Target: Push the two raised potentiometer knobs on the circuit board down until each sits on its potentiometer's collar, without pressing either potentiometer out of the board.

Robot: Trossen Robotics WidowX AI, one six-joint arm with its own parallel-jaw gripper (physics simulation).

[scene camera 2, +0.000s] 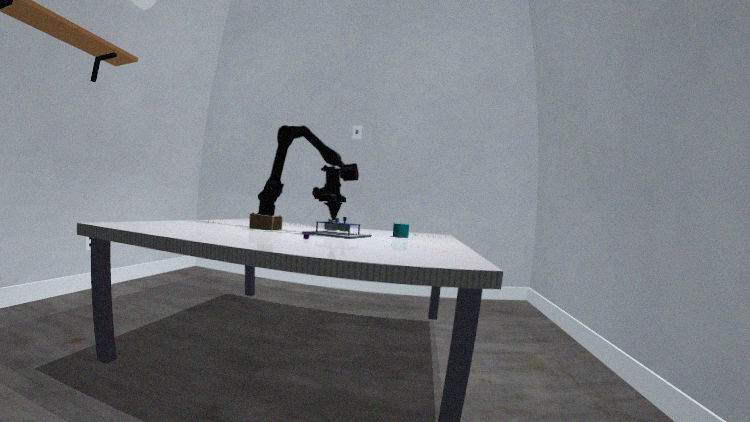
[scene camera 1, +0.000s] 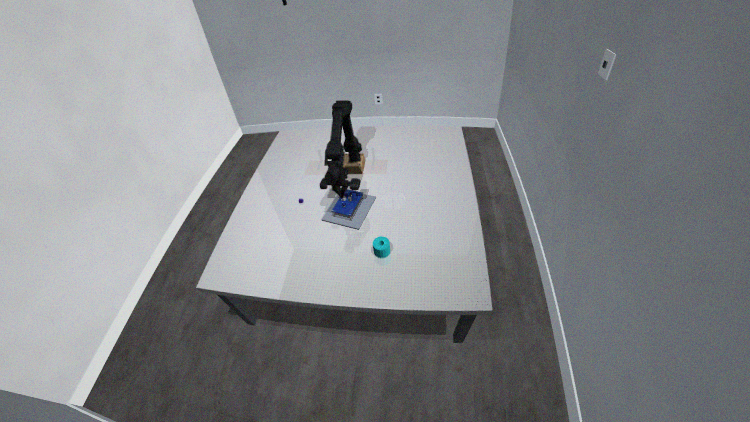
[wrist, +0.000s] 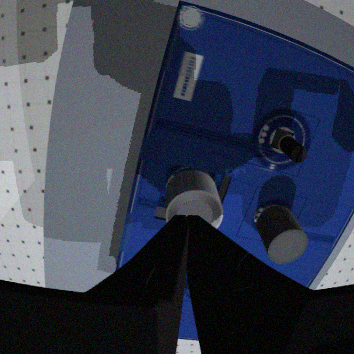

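Seen in the pictures: gripper, fingertip midpoint: (scene camera 2: 333, 219) (scene camera 1: 342, 197) (wrist: 185, 226); arm's base at its link origin: (scene camera 2: 265, 214) (scene camera 1: 354, 158).
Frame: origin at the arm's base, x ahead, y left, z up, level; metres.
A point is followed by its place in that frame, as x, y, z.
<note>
The blue circuit board (scene camera 1: 341, 211) @(0.387, -0.079, -0.012) (wrist: 210, 110) @(0.273, -0.054, -0.012) stands on legs above a grey base plate (scene camera 1: 361, 216) @(0.395, 0.011, -0.053) (scene camera 2: 361, 235) @(0.425, -0.081, -0.053) (wrist: 70, 200) @(0.315, -0.134, -0.053). In the wrist view, one wide knob (wrist: 191, 187) @(0.294, -0.065, -0.001) with a pale grey top is at the board's left, and a second dark knob (wrist: 282, 232) @(0.314, -0.037, 0.008) with a grey top is to its right. A thin dark shaft (wrist: 292, 148) @(0.286, -0.031, 0.003) stands in a white-marked ring behind the second knob. My gripper (scene camera 1: 343, 197) @(0.308, -0.070, 0.001) (scene camera 2: 334, 219) @(0.308, -0.070, 0.001) (wrist: 185, 226) @(0.308, -0.070, 0.001) is shut and empty, pointing down, its tips over the near edge of the left knob's top. Contact and the knobs' gaps above their collars cannot be told.
A teal cylinder (scene camera 1: 381, 247) @(0.630, 0.087, 0.000) (scene camera 2: 400, 230) @(0.600, 0.053, -0.030) stands on the table (scene camera 1: 430, 272) @(0.744, 0.272, -0.061) (scene camera 2: 209, 241) @(0.012, -0.629, -0.061) beyond the base plate. A small purple piece (scene camera 1: 301, 200) @(0.235, -0.297, -0.049) (scene camera 2: 306, 236) @(0.234, -0.312, -0.053) lies beside the plate. The arm's wooden base block (scene camera 1: 355, 163) @(0.046, 0.002, -0.002) (scene camera 2: 265, 220) @(0.020, -0.071, -0.022) is behind the board.
</note>
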